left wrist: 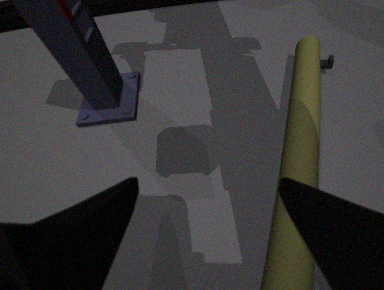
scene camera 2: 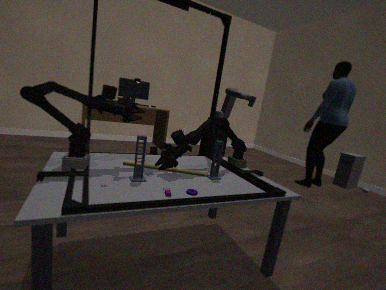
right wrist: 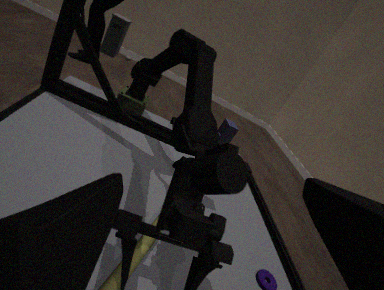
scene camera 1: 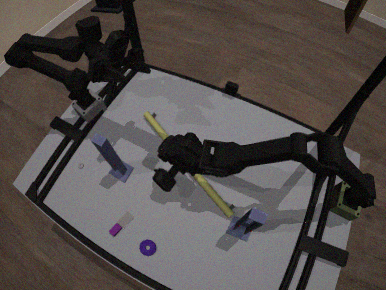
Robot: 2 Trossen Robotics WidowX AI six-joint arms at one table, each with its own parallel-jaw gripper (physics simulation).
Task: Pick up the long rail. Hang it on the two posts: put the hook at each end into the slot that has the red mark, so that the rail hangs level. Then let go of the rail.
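Places are measured from the left arm's base along level axes (x ahead, y left, z up), in metres.
Pixels of known places: left gripper, between the fingertips: [left wrist: 209, 184] [scene camera 2: 156, 167]; right gripper, between the fingertips: [scene camera 2: 143, 115] [right wrist: 214, 185] [scene camera 1: 139, 76]; left arm's base, origin of its link: [scene camera 2: 237, 158] [right wrist: 135, 95] [scene camera 1: 351, 198]; right arm's base, origin of its link: [scene camera 2: 76, 155] [scene camera 1: 86, 101].
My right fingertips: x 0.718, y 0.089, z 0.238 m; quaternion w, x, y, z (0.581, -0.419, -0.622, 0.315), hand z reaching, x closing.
For each thing: its top centre in the pictures, then the offset to it from my right fingertips.
- long yellow rail, centre of its top: [right wrist: 130, 255] [scene camera 1: 185, 157] [scene camera 2: 164, 165] dx -0.144, dy +0.031, dz -0.270 m
- picture-left blue-grey post, centre of its top: [scene camera 1: 98, 139] [scene camera 2: 142, 135] dx +0.026, dy +0.173, dz -0.081 m
- picture-right post, centre of its top: [scene camera 1: 258, 216] [right wrist: 232, 123] [scene camera 2: 219, 141] dx -0.404, dy +0.148, dz -0.081 m
- purple ring, centre of its top: [right wrist: 267, 279] [scene camera 1: 147, 247] [scene camera 2: 192, 191] dx -0.192, dy +0.339, dz -0.287 m
- magenta block, centre of its top: [scene camera 1: 120, 223] [scene camera 2: 167, 188] dx -0.081, dy +0.324, dz -0.280 m
- small pale ring, centre of its top: [scene camera 1: 80, 165] dx +0.177, dy +0.244, dz -0.294 m
The long yellow rail [scene camera 1: 214, 193] [scene camera 2: 190, 171] [left wrist: 302, 135] lies slanted on the table, with a small dark hook near each end. The picture-left blue-grey post [scene camera 1: 111, 156] [scene camera 2: 140, 157] [left wrist: 75, 60] stands upright; a red mark shows on it in the left wrist view. The picture-right post [scene camera 1: 255, 218] [scene camera 2: 216, 157] [right wrist: 228, 131] stands by the rail's near end. My left gripper [scene camera 2: 166, 162] [left wrist: 209, 184] is open and empty, low over the rail's middle, one fingertip overlapping the rail in its wrist view. My right gripper [scene camera 2: 140, 114] is open and empty, high above the table's back left.
A purple ring [scene camera 1: 141, 246] [scene camera 2: 192, 189] [right wrist: 259, 276] and a magenta block [scene camera 1: 115, 229] [scene camera 2: 168, 192] lie near the table's front. A small pale ring [scene camera 1: 81, 166] lies at the left. My left arm [scene camera 1: 265, 154] stretches across the table over the rail. Dark frame bars edge the table.
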